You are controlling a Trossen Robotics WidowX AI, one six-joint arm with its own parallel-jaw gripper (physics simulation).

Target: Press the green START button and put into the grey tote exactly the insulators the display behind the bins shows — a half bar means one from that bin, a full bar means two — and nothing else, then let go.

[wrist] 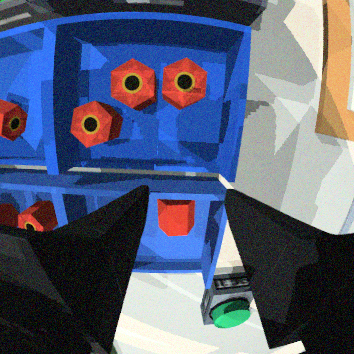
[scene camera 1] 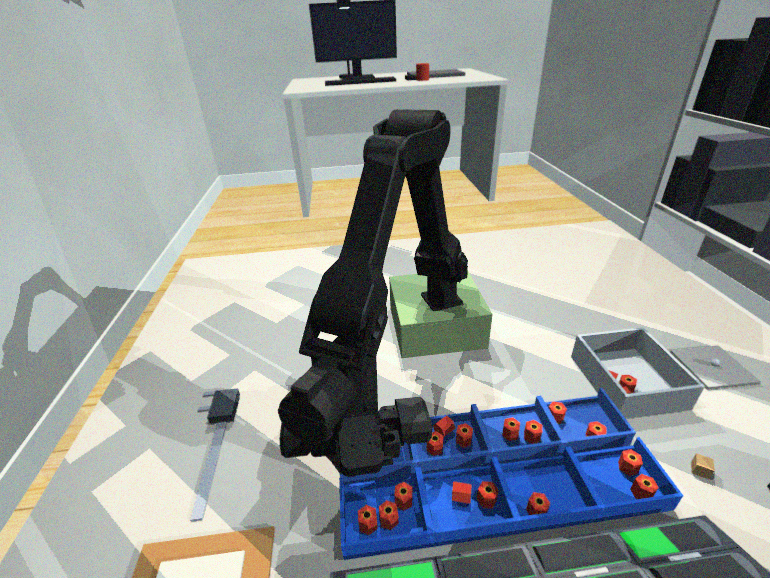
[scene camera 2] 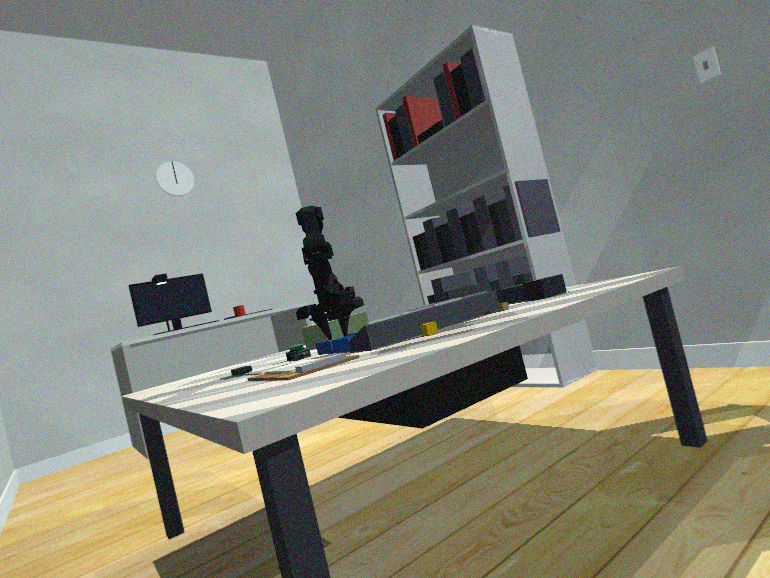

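Pixels of known places: gripper, fingertip midpoint: [wrist: 187,194] [scene camera 2: 338,338]; arm's base at its link origin: [scene camera 1: 441,299] [scene camera 2: 337,318].
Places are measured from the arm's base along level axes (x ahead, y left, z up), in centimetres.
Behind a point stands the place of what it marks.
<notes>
My gripper [scene camera 2: 337,336] {x 27.0, y -24.7, z -4.9 cm} [wrist: 187,194] {x 27.0, y -24.7, z -4.9 cm} is open and empty, over the end bin of the blue bins' row nearer the arm base. A red insulator [wrist: 176,217] {x 25.2, y -23.9, z -5.5 cm} lies on its side in that bin, seen between the fingers. In scene camera 1 the arm hides this bin and the fingertips. The blue bins [scene camera 1: 447,535] {x 38.4, y -16.8, z -6.0 cm} hold red insulators in two rows. The grey tote [scene camera 1: 662,401] {x 31.8, y 23.5, z -5.2 cm} holds a red insulator [scene camera 1: 628,382] {x 26.8, y 21.8, z -5.3 cm} and part of another beside it. The display [scene camera 1: 649,542] {x 47.7, y 3.7, z -3.7 cm} is cut off; a wide green bar and a shorter one show. The green START button [scene camera 2: 297,349] {x 13.4, y -29.0, z -5.6 cm} [wrist: 231,313] {x 13.3, y -27.7, z -4.5 cm} stands beside the bins.
A green block [scene camera 1: 444,339] {x 6.4, y -2.2, z -4.7 cm} is under the arm base. A caliper [scene camera 1: 214,460] {x 16.1, y -44.9, z -8.0 cm} and an orange-brown frame [scene camera 1: 255,544] {x 30.7, y -39.5, z -7.8 cm} [wrist: 336,75] {x 34.2, y -39.4, z -7.8 cm} lie at the left. A brass block [scene camera 1: 702,465] {x 41.7, y 20.3, z -6.4 cm} and a thin grey plate [scene camera 1: 721,373] {x 29.3, y 40.7, z -7.6 cm} lie on the tote's side. A yellow block [scene camera 2: 429,328] {x 56.6, y -22.1, z -6.8 cm} sits behind the display.
</notes>
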